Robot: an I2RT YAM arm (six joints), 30 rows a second.
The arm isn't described. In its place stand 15 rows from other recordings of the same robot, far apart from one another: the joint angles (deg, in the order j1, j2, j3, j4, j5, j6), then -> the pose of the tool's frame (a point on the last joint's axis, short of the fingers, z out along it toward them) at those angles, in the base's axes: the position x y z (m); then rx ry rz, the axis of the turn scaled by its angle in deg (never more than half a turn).
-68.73, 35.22, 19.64, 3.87, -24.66, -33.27 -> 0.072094 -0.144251 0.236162 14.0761 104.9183 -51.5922
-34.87, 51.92, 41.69, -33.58, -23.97, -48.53 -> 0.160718 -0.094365 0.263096 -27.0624 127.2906 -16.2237
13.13, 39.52, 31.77, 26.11, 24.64, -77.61 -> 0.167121 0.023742 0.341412 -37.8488 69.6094 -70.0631
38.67, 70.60, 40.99, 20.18, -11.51, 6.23 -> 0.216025 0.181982 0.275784 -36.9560 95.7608 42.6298
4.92, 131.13, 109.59, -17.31, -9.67, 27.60 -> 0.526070 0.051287 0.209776 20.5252 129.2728 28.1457
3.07, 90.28, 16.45, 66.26, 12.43, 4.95 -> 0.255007 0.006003 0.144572 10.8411 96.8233 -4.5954
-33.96, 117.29, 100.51, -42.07, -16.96, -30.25 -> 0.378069 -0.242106 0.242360 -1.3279 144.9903 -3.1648
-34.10, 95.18, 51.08, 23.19, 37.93, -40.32 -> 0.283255 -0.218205 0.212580 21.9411 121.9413 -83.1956
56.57, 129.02, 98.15, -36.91, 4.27, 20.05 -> 0.260426 0.389697 0.143033 -48.8069 151.6469 14.7328
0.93, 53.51, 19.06, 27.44, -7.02, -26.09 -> 0.207393 0.007718 0.223288 -27.8074 93.1847 -12.8948
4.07, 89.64, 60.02, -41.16, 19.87, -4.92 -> 0.296473 0.008965 0.207076 -7.7455 158.5796 -27.9958
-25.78, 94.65, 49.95, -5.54, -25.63, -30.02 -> 0.299898 -0.127746 0.165389 -15.9109 132.9952 4.2486
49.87, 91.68, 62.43, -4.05, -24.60, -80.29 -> 0.220518 0.284589 0.251627 -114.1139 37.5414 8.2128
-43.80, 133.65, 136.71, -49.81, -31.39, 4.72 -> 0.384684 -0.343208 0.301482 39.7836 123.1450 17.0053
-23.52, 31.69, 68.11, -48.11, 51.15, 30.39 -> 0.035900 -0.045861 0.426406 74.7362 66.7146 -40.0386
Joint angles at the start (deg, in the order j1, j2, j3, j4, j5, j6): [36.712 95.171 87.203 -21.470 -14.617 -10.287]
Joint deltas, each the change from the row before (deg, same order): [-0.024 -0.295 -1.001 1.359 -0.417 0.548]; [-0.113 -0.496 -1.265 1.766 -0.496 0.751]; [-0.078 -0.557 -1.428 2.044 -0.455 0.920]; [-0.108 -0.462 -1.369 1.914 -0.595 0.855]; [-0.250 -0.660 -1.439 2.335 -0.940 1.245]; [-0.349 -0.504 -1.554 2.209 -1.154 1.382]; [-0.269 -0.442 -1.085 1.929 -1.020 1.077]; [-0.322 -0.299 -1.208 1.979 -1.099 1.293]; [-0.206 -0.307 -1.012 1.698 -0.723 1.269]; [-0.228 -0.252 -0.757 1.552 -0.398 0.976]
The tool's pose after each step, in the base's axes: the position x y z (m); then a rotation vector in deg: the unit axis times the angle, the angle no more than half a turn. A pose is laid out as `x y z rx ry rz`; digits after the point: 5 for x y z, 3 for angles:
0.30616 0.23962 0.34672 -55.950 106.674 31.964
0.30551 0.23855 0.34523 -55.171 106.049 32.917
0.30458 0.23755 0.34360 -54.223 105.338 33.960
0.30388 0.23657 0.34149 -53.454 104.717 35.076
0.30310 0.23461 0.34096 -52.308 103.721 36.714
0.30286 0.23240 0.33853 -51.232 103.155 38.556
0.30255 0.23071 0.33808 -50.422 102.284 40.115
0.30273 0.22901 0.33608 -49.521 101.732 41.834
0.30250 0.22769 0.33481 -48.557 101.294 43.243
0.30271 0.22629 0.33449 -47.616 100.721 44.137

